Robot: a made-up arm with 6 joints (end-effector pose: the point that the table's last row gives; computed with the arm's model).
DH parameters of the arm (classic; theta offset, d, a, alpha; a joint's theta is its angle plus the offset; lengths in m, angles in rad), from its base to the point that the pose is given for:
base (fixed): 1.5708 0.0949 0 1.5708
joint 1: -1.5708 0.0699 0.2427 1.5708
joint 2: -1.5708 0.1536 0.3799 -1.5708
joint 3: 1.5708 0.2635 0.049 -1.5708
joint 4: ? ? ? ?
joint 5: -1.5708 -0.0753 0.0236 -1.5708
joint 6: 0 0.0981 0.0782 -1.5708
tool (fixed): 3.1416 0.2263 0 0
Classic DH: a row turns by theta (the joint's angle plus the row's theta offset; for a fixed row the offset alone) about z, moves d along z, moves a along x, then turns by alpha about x.
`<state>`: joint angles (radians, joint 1 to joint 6).
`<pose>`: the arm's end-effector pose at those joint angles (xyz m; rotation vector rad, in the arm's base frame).
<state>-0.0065 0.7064 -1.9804 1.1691 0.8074 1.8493</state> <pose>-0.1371 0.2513 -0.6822 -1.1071 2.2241 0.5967</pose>
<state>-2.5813 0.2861 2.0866 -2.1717 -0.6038 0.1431</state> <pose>0.0198 -0.1121 0.9540 1.3230 0.3281 2.8093</pose>
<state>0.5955 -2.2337 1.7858 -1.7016 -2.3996 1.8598</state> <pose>-0.0773 -0.2450 0.1722 -0.2708 -0.4308 -0.4006</pose>
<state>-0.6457 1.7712 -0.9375 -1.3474 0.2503 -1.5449</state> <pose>0.6111 -0.4525 -0.3257 0.9056 1.4168 -0.9784</pose>
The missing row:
joint 4: 0 0.2053 0.0423 1.5708
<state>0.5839 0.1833 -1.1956 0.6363 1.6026 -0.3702</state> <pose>-0.2702 0.2608 -0.0100 0.6469 0.1988 -0.3600</pose>
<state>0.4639 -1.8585 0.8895 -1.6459 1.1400 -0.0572</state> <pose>-0.3925 -0.0598 -0.0912 -1.9401 0.3836 0.7458</pose>
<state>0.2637 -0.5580 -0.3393 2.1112 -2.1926 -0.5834</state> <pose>-0.3254 0.0568 -0.5435 2.1541 -2.1559 0.0626</pose>
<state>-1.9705 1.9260 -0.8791 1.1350 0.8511 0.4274</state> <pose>0.1208 -0.2378 0.2608 -1.5751 0.2790 0.9500</pose>
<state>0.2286 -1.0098 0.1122 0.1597 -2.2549 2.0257</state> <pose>-0.2892 0.0395 0.0659 -1.1109 1.0979 2.3871</pose>
